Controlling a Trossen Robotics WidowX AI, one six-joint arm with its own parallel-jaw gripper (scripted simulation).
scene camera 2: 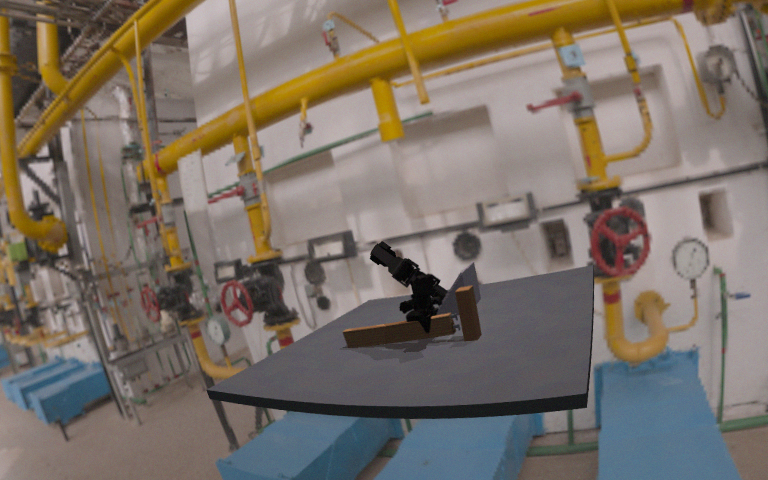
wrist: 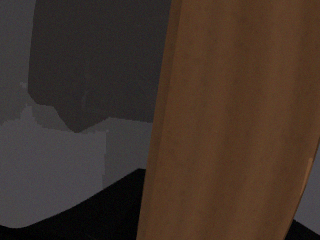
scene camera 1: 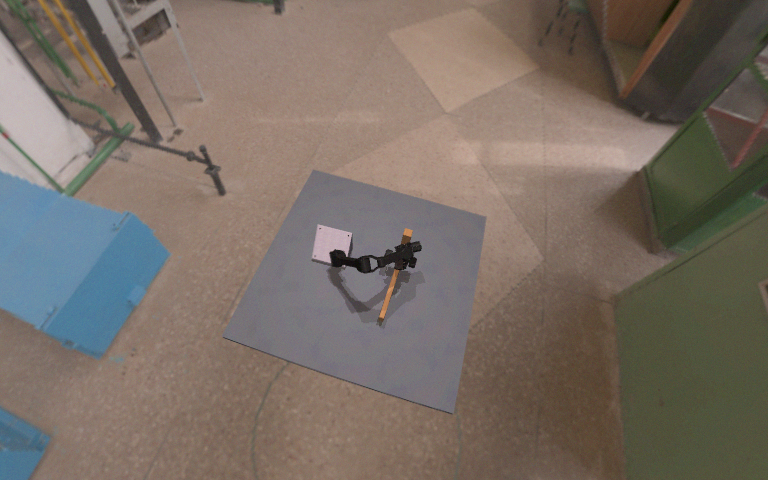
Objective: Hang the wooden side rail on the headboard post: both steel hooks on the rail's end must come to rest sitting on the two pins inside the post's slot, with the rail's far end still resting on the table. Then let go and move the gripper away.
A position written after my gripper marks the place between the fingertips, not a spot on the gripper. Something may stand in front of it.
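Scene camera 2 gives me my own gripper [scene camera 2: 429,331], along with a wooden side rail [scene camera 2: 441,325] and a wooden headboard post [scene camera 2: 468,312]. In the wrist view I see my gripper again [wrist: 185,186], and the rail is there too [wrist: 228,139].
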